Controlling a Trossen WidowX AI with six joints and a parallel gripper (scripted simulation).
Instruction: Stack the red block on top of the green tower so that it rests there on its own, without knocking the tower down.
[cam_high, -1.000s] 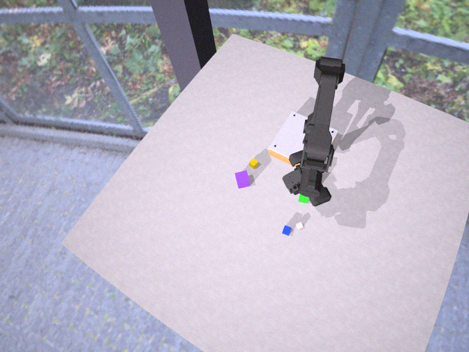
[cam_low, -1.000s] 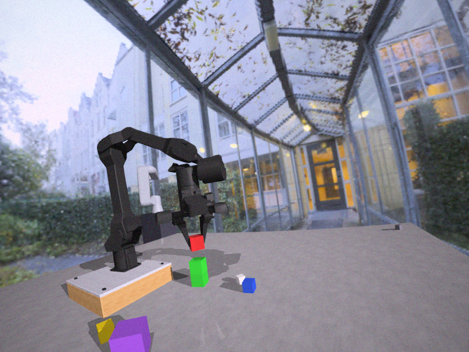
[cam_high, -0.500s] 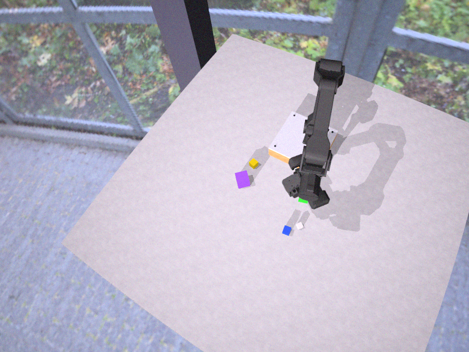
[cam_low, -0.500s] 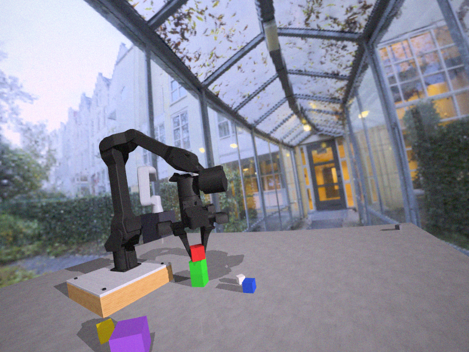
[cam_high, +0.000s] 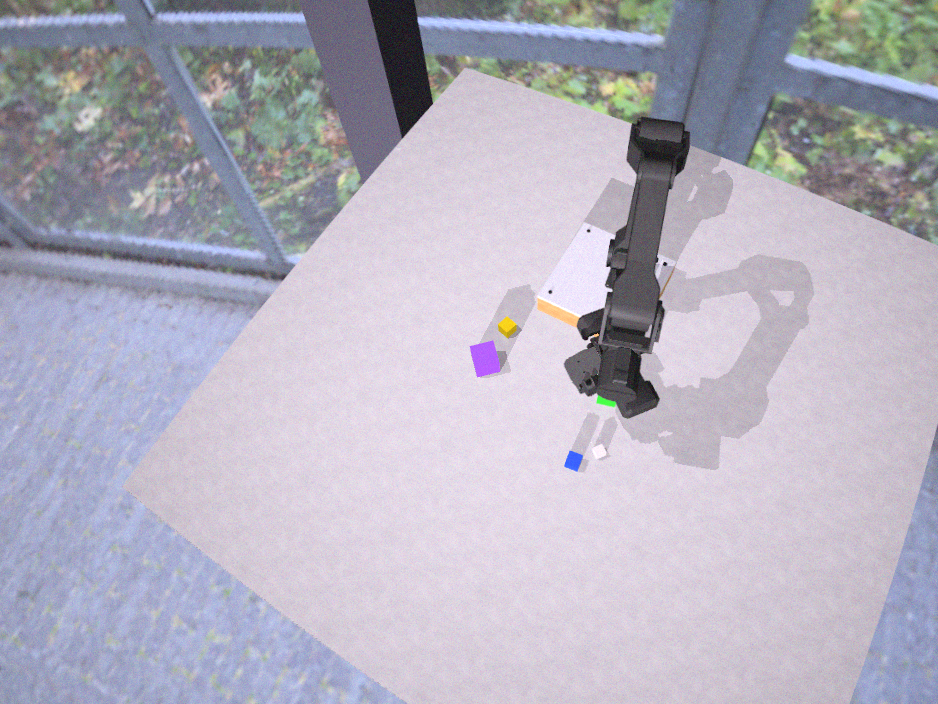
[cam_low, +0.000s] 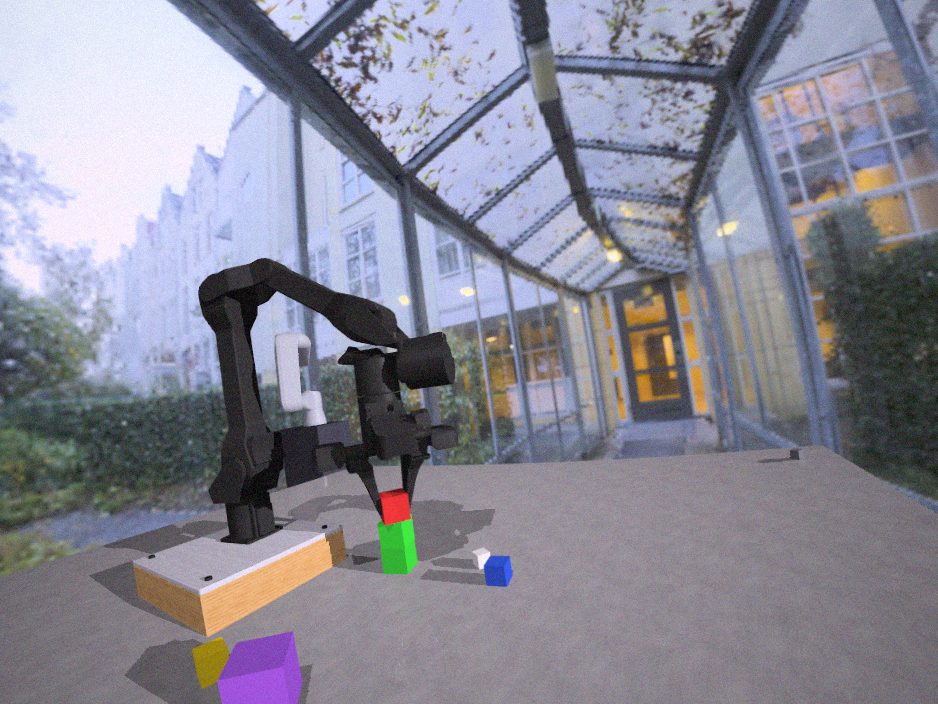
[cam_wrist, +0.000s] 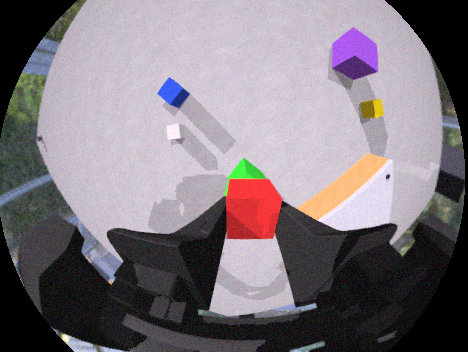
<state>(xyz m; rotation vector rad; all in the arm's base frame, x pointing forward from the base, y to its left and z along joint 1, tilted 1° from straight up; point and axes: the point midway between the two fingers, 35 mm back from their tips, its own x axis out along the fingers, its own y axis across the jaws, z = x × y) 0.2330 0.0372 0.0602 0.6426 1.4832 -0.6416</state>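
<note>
The red block lies 1 cm above my gripper tip. Also, from my gripper tip: blue block 14 cm ahead, 2 cm to the right, 7 cm below; purple block 1 cm ahead, 24 cm to the right, 6 cm below; small white block 11 cm ahead, 2 cm to the left, 7 cm below.
</note>
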